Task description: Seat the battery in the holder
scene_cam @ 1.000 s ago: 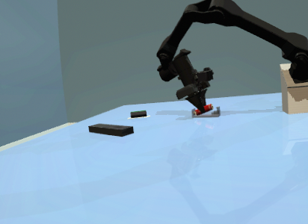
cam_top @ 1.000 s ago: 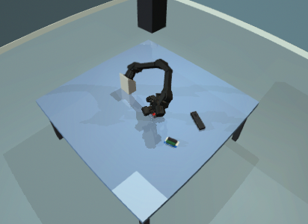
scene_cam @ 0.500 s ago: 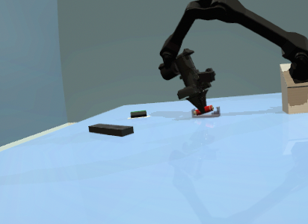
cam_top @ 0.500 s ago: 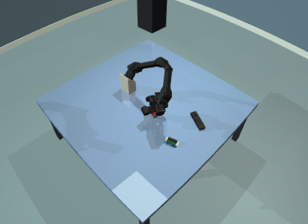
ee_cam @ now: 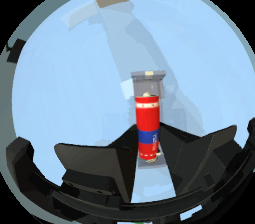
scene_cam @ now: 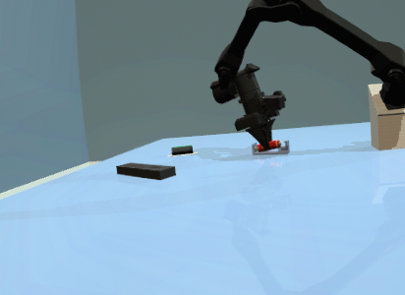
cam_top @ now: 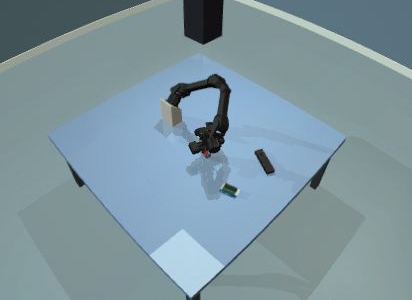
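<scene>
The red battery is 1 cm above my gripper tip. The rest, counted from my gripper tip: black remote 28 cm ahead, 17 cm to the left.
</scene>
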